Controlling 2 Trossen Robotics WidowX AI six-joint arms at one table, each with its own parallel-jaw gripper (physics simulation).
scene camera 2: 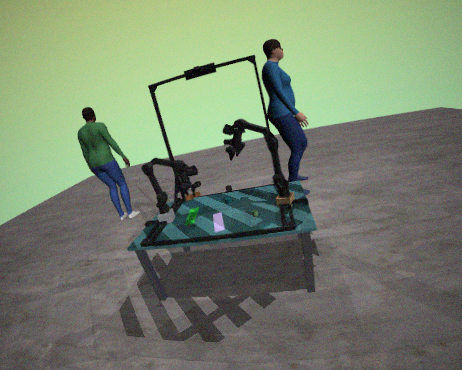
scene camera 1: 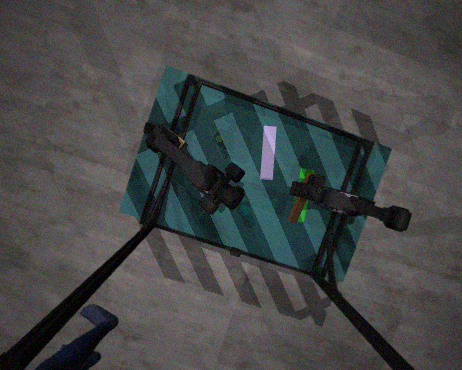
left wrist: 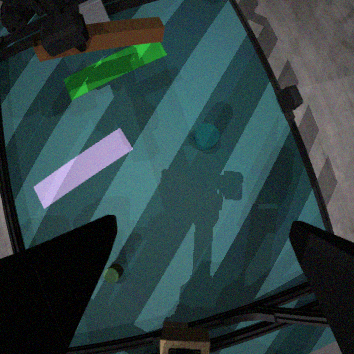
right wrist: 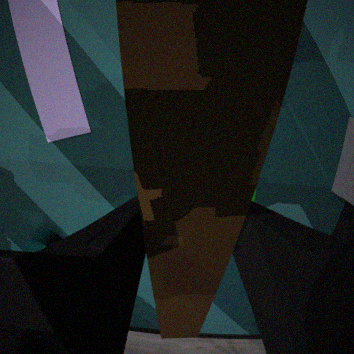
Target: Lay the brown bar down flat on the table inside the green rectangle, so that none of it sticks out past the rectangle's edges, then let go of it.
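Places are measured from the left arm's base along level axes (x ahead, y left, z up), in millimetres.
Pixels of known places: left gripper, fingertip midpoint: [scene camera 2: 233,158] [left wrist: 203,226]; right gripper, fingertip midpoint: [scene camera 2: 192,197] [left wrist: 81,43] [right wrist: 185,200]; left arm's base at its link origin: [scene camera 2: 284,195]; right arm's base at its link origin: [scene camera 2: 164,211].
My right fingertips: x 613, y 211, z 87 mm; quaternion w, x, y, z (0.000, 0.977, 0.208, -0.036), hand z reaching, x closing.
Note:
Ahead of a thing's pixels: the offset from my right fingertips to its middle. "*": to the spot under its first point.
The brown bar {1 mm down, 15 mm ahead, 36 mm right} [scene camera 1: 296,212] [scene camera 2: 194,195] [left wrist: 135,32] [right wrist: 192,270] is held above the table, its ends extending on both sides of the right fingers. My right gripper [scene camera 1: 306,187] [scene camera 2: 192,188] [right wrist: 185,200] is shut on it. The green rectangle [scene camera 1: 303,215] [scene camera 2: 192,216] [left wrist: 115,68] [right wrist: 254,195] lies on the table, partly covered by bar and arm in scene camera 1. There the bar overlaps it at a slight angle, and the bar's lower end shows past its left edge. My left gripper [scene camera 1: 222,189] [scene camera 2: 234,152] [left wrist: 203,226] is open and empty, high above the table.
A lavender strip {* 152 mm down, 216 mm back, 57 mm left} [scene camera 1: 268,152] [scene camera 2: 218,222] [left wrist: 82,168] [right wrist: 52,75] lies beside the green rectangle. A small green cylinder {136 mm down, 450 mm back, 47 mm right} [scene camera 1: 219,138] [scene camera 2: 255,213] [left wrist: 111,274] and a teal disc {138 mm down, 137 mm back, 243 mm right} [left wrist: 206,136] are on the table. A black frame [scene camera 2: 161,123] borders and rises over the table.

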